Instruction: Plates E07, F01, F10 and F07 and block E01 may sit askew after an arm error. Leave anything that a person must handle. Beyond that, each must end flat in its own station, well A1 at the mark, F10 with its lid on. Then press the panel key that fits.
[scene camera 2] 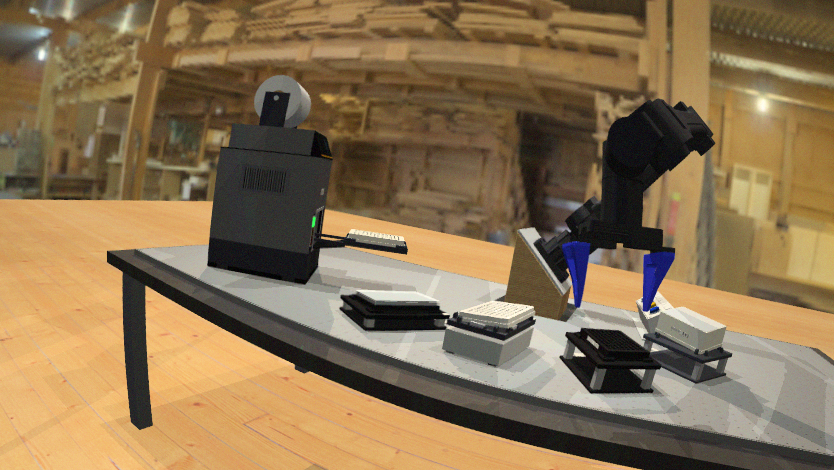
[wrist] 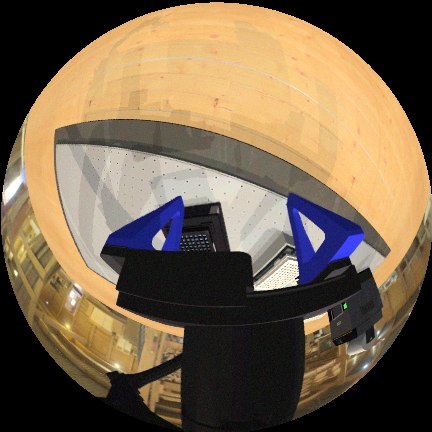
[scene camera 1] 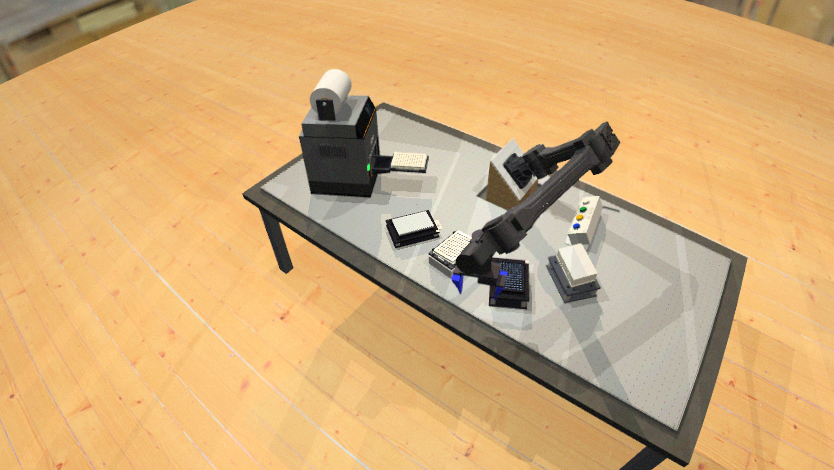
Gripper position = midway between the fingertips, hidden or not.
My gripper (scene camera 2: 612, 309) is open and holds nothing. Also in view: a dark plate with blue wells (scene camera 2: 610, 343).
